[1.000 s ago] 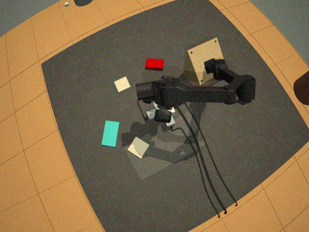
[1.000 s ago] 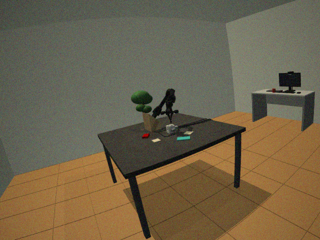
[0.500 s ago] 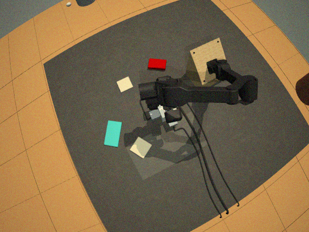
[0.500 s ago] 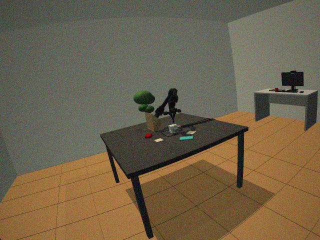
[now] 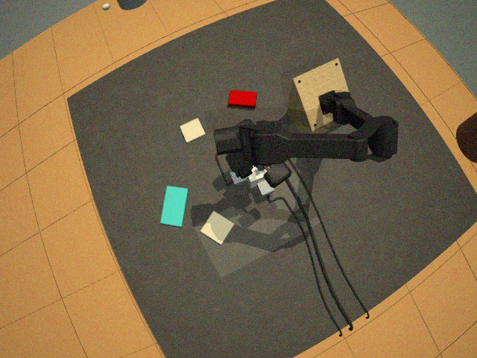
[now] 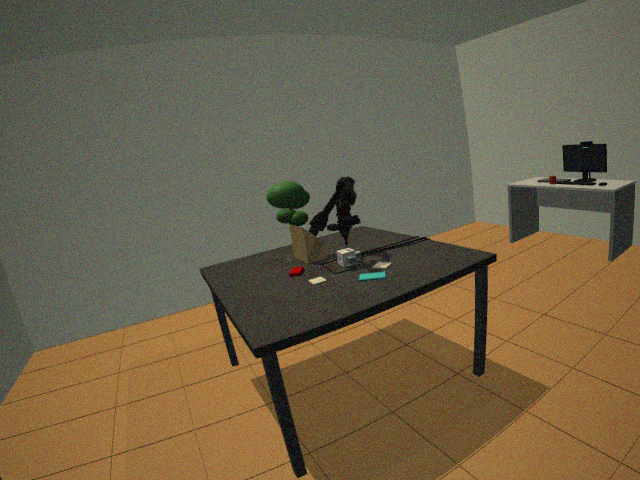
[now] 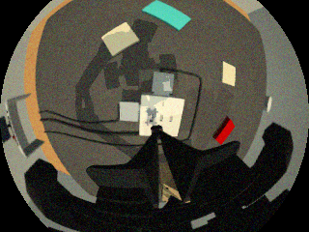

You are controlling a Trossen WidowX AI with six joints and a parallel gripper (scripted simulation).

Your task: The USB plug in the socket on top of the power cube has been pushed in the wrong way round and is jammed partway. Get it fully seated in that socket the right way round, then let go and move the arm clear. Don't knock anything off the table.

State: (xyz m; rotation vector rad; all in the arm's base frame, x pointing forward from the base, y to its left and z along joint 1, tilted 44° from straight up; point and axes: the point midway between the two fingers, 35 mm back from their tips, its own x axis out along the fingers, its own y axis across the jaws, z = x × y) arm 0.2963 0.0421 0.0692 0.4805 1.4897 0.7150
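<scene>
My gripper tip is now 2 cm above the dark USB plug. Also, from my gripper tip: red block (28 cm to the right, 12 cm below, 9 cm behind); cream tile (19 cm ahead, 13 cm below, 9 cm to the left); teal block (29 cm ahead, 13 cm below, 4 cm to the right).
</scene>
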